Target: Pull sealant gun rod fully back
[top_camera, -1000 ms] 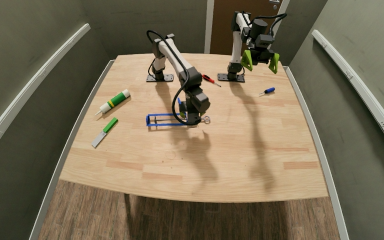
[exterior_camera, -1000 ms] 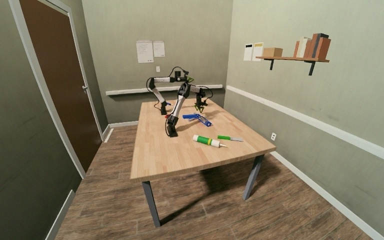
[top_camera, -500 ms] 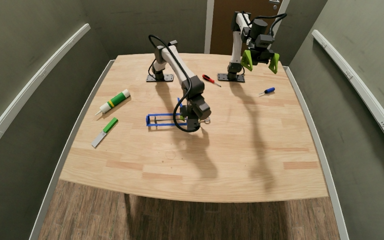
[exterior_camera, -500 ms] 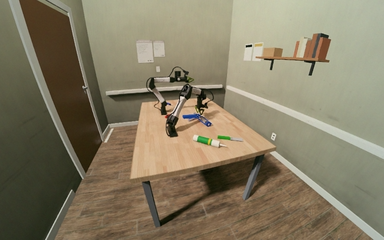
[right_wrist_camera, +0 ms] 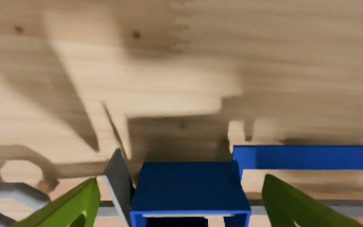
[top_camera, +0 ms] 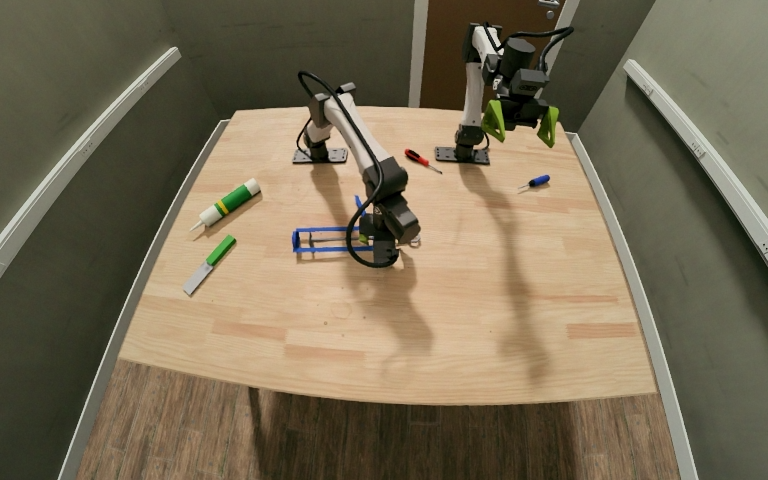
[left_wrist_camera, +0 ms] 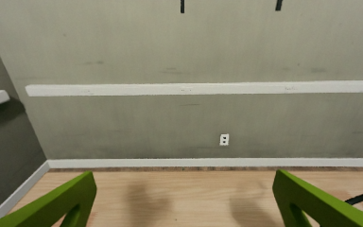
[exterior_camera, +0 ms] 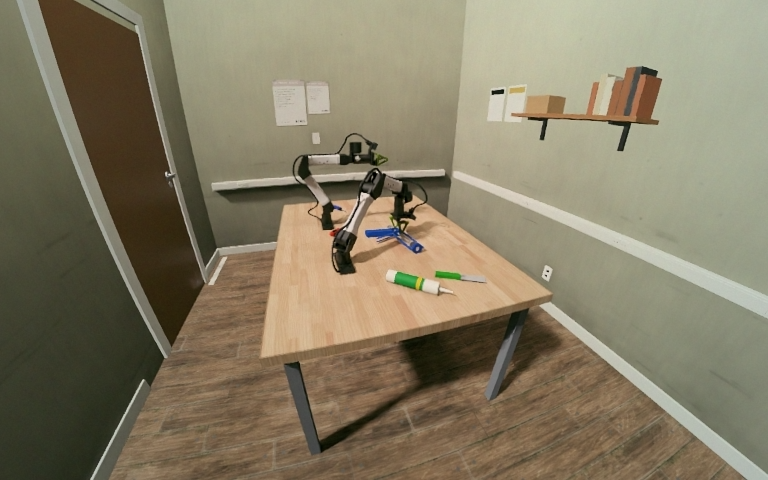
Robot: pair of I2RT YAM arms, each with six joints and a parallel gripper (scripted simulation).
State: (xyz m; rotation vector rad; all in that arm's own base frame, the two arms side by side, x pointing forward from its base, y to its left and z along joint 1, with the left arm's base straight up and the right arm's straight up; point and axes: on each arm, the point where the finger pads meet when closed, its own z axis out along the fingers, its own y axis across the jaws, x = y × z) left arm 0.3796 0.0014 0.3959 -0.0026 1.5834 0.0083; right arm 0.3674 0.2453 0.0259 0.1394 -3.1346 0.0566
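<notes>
The grey rod is 1 cm behind my right hand, 5 cm to the right of it and 1 cm below it. From my right hand the other things lie so: green-handled scraper (7 cm ahead, 52 cm to the right, 2 cm below); then grey thumb plate (1 cm behind, 3 cm to the left, 1 cm below); then white sealant tube (14 cm behind, 53 cm to the right).
</notes>
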